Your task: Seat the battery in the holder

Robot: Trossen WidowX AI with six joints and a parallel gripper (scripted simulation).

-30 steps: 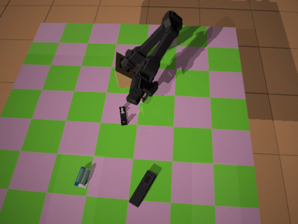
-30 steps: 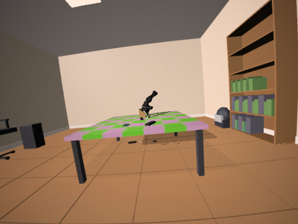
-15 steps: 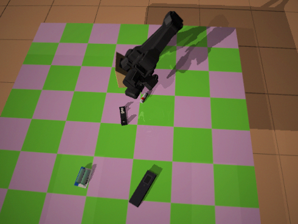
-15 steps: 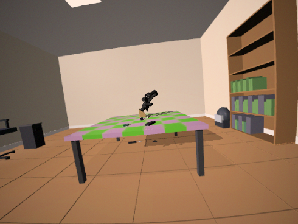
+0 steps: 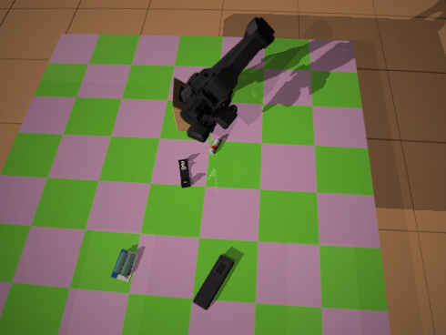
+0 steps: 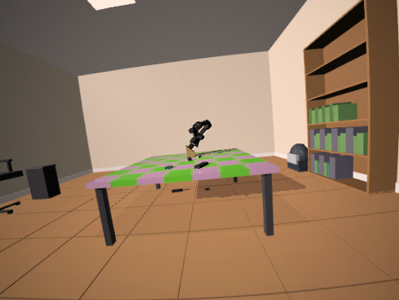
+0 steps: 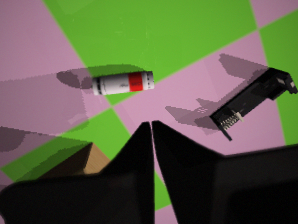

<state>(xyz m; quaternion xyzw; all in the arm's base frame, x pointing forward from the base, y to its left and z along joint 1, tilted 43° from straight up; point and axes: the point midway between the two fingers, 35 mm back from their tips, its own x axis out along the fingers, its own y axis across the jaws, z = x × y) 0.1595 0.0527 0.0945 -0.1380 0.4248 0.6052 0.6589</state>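
My gripper tip is now 20 mm past the battery, 10 mm to the right of it and 110 mm above it. From my gripper tip the other things lie so: black remote 460 mm ahead, 40 mm to the left, 100 mm below.
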